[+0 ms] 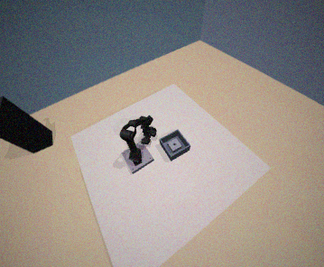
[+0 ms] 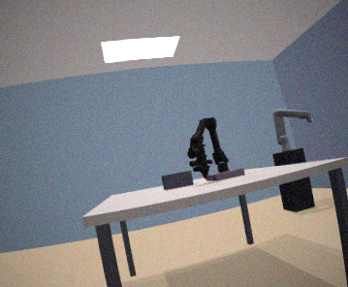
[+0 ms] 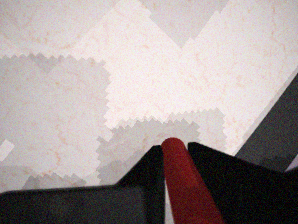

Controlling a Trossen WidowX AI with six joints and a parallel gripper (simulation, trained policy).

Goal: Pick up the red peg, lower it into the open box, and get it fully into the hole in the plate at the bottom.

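Now: gripper tip 170 mm short of the dark box and 150 mm to the left of it. From my gripper tip the other things lie so: red peg (30 mm above, 10 mm to the left).
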